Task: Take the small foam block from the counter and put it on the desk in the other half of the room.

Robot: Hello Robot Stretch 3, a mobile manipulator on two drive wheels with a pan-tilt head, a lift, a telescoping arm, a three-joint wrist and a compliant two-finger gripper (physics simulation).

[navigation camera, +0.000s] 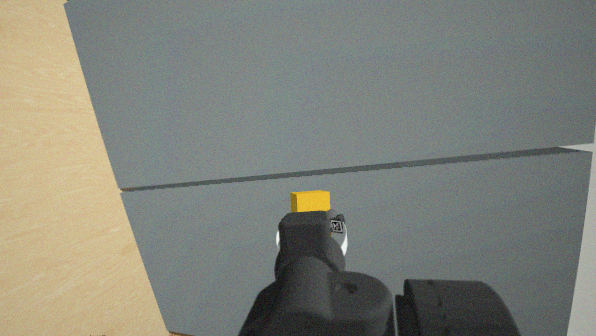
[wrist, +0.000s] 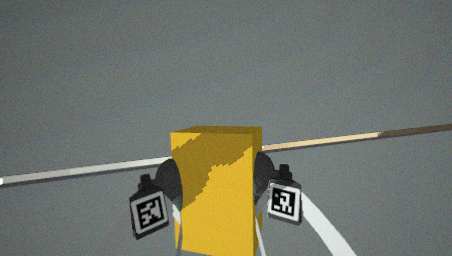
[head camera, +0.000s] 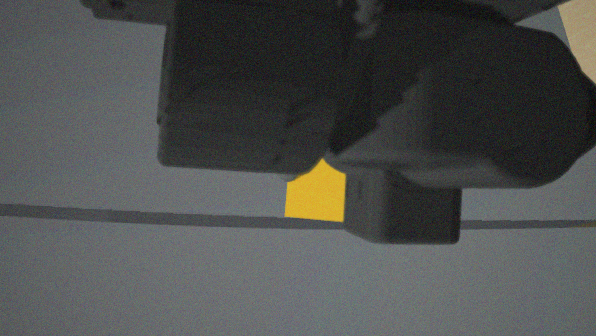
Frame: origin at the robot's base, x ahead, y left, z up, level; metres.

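Seen in the pictures: gripper, fingertip midpoint: (head camera: 321, 161).
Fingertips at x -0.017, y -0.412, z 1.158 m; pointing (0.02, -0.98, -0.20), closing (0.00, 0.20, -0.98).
Note:
A point is followed by its place in that frame.
The small foam block is yellow. It shows upright between the two fingertips in the wrist view (wrist: 220, 210), partly behind the arm in the head view (head camera: 315, 197) {x 0.015, y -0.386, z 1.173 m} and just beyond the wrist in the navigation view (navigation camera: 312, 201) {x 0.020, y -0.382, z 1.167 m}. My gripper (wrist: 215, 173) {x -0.017, y -0.412, z 1.158 m} is shut on the block, with a rounded fingertip against each side. Below it is the grey desk surface (head camera: 75, 125) {x -0.074, y -0.856, z 1.464 m} (navigation camera: 350, 90) {x 0.346, y -0.743, z 1.245 m} (wrist: 100, 75). The height of the block above that surface is hard to tell. The counter cannot be made out in these views.
A narrow gap (head camera: 125, 217) (navigation camera: 350, 170) (wrist: 320, 142) runs between two grey tops, close to the block in the head and navigation views. Light wood floor (head camera: 582, 40) {x -0.532, y -0.923, z 0.000 m} (navigation camera: 50, 150) {x 0.271, y -0.543, z 0.001 m} lies beside their edge. A pale surface (navigation camera: 586, 240) {x -0.408, y -1.565, z 2.437 m} stands at the navigation view's right edge.

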